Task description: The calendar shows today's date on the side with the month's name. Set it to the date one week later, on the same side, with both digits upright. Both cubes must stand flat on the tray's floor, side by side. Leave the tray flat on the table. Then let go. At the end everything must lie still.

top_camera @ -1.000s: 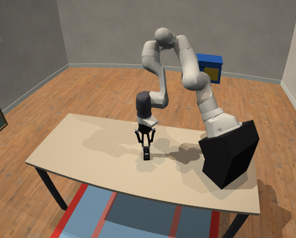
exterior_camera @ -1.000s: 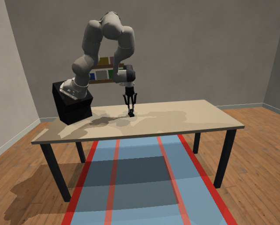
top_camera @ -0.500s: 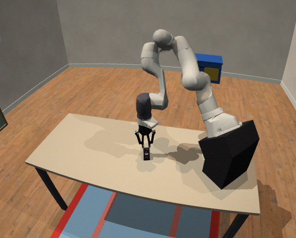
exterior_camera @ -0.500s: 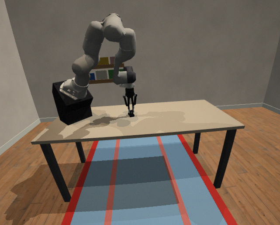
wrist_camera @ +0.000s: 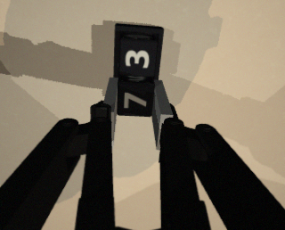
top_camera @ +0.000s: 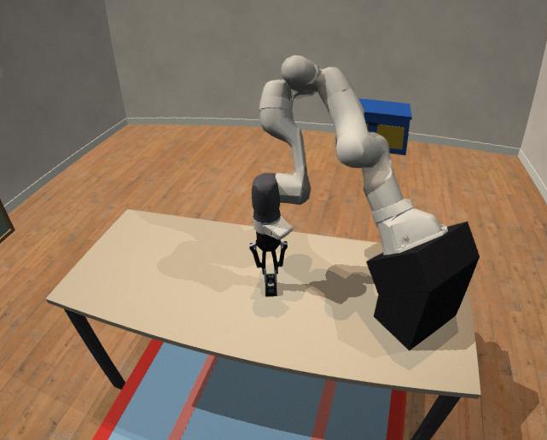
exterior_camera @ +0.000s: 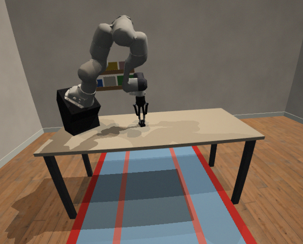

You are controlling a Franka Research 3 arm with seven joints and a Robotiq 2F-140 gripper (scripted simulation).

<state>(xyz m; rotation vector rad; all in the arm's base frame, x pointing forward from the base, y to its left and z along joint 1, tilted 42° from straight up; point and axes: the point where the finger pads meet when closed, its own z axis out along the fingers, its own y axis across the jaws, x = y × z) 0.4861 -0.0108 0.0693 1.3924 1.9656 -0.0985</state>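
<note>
The black tray is 6 cm below my hand and 2 cm to the left of it.
</note>
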